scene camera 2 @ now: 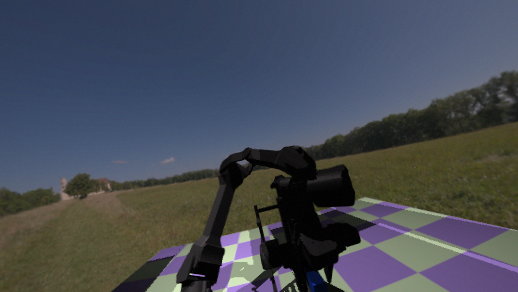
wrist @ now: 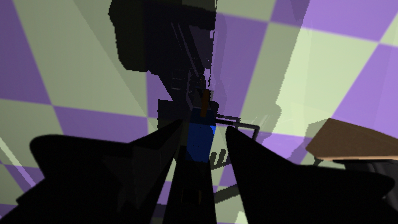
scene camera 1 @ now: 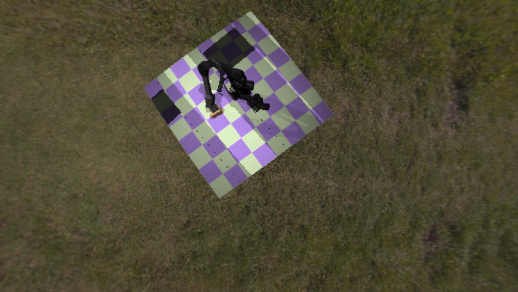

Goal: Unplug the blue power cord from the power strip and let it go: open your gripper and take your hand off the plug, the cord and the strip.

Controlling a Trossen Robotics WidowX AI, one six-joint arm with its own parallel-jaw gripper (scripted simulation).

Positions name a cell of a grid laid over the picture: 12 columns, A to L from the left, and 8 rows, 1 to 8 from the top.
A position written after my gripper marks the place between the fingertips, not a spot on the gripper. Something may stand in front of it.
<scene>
In view: my gripper (wrist: G5) and a blue plug (wrist: G5).
</scene>
